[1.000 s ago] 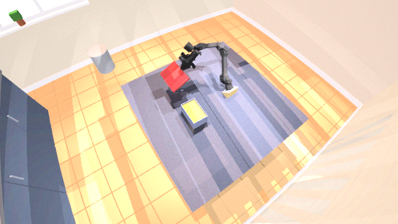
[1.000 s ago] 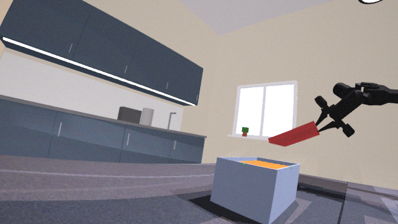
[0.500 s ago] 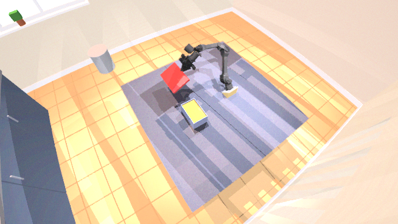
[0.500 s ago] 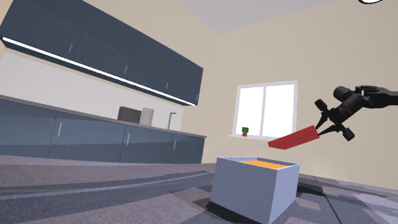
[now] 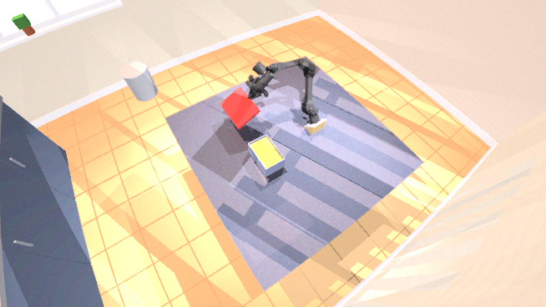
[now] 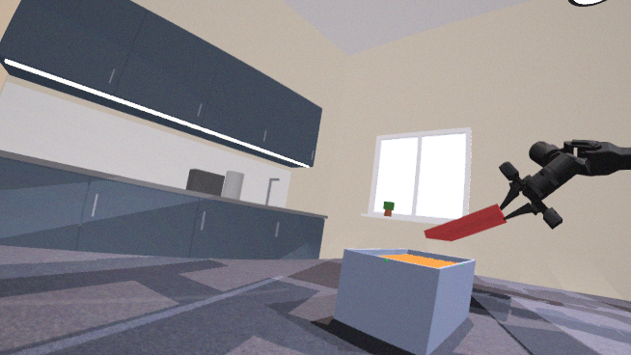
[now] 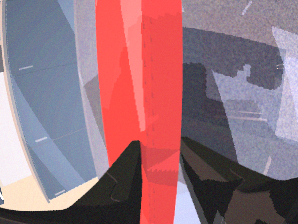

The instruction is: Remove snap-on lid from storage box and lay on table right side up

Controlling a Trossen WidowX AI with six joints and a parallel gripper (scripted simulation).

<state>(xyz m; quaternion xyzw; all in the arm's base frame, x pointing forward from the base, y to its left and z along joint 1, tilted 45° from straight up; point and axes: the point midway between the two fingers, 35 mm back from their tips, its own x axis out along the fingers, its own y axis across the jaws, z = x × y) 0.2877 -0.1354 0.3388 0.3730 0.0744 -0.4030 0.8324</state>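
The lid is 7 cm ahead of my gripper tip, 3 cm below it and 1 cm to the right of it. From my gripper tip the other things lie so: storage box 32 cm to the left, 15 cm below, 13 cm ahead.
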